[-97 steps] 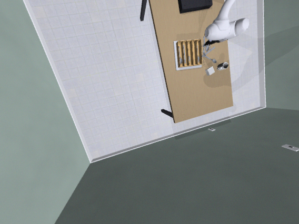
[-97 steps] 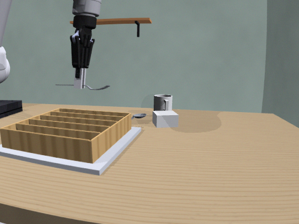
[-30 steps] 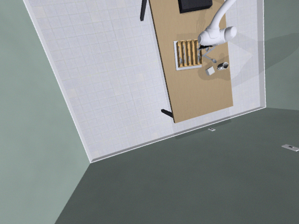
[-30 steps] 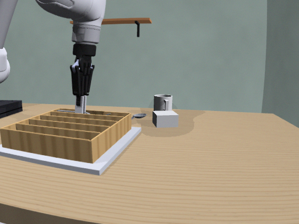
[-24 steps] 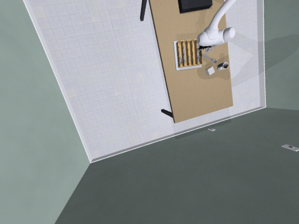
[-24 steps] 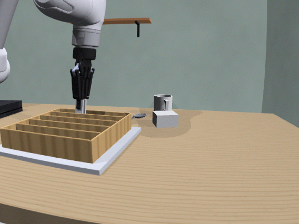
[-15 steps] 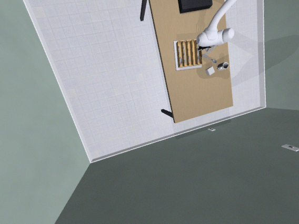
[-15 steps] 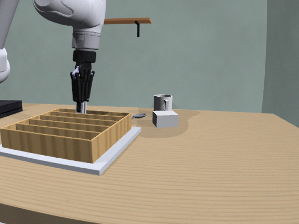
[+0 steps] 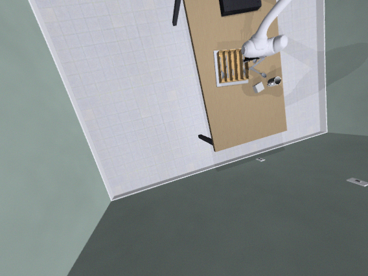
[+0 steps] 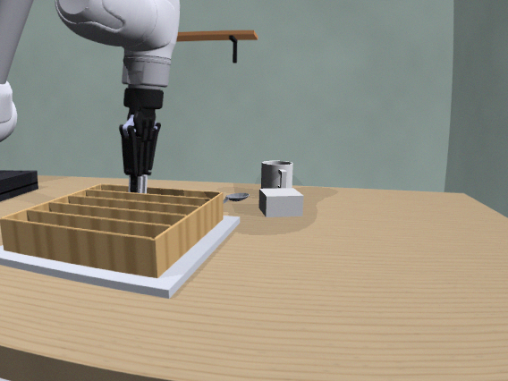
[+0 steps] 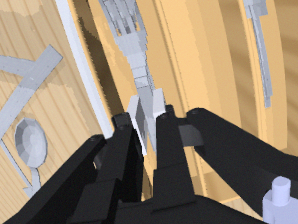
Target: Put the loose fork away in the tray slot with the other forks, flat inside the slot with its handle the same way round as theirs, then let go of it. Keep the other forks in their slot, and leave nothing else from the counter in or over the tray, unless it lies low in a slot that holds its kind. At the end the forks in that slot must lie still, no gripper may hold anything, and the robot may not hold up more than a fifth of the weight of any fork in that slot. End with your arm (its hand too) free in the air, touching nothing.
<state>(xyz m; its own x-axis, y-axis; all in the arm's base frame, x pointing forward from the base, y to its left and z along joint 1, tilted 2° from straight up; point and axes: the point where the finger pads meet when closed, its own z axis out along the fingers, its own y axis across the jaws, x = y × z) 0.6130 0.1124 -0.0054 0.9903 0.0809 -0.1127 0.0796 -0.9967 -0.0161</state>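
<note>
The tray lies 4 cm ahead of my hand, 11 cm to the right of it and 1 cm below it. From my hand the other things lie so: white box (25 cm ahead, 18 cm to the left, 4 cm below); white mug (20 cm ahead, 34 cm to the left, 2 cm below).
</note>
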